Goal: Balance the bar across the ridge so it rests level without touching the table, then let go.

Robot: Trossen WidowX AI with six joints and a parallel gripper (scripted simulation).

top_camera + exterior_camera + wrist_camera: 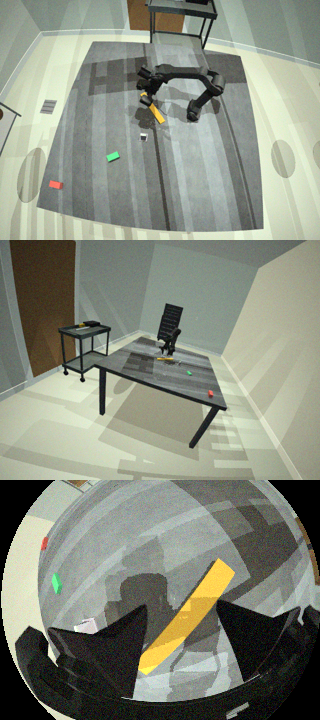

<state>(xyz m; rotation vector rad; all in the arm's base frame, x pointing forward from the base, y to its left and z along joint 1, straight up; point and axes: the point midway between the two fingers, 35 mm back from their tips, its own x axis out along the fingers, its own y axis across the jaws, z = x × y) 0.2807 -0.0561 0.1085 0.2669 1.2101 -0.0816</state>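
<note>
My gripper tip is 4 cm past the bar, 2 cm to the right of it and 7 cm above it. The rest, counted from my gripper tip: red block: 45 cm ahead, 55 cm to the left, 6 cm below; then green block: 14 cm ahead, 34 cm to the left, 7 cm below.
</note>
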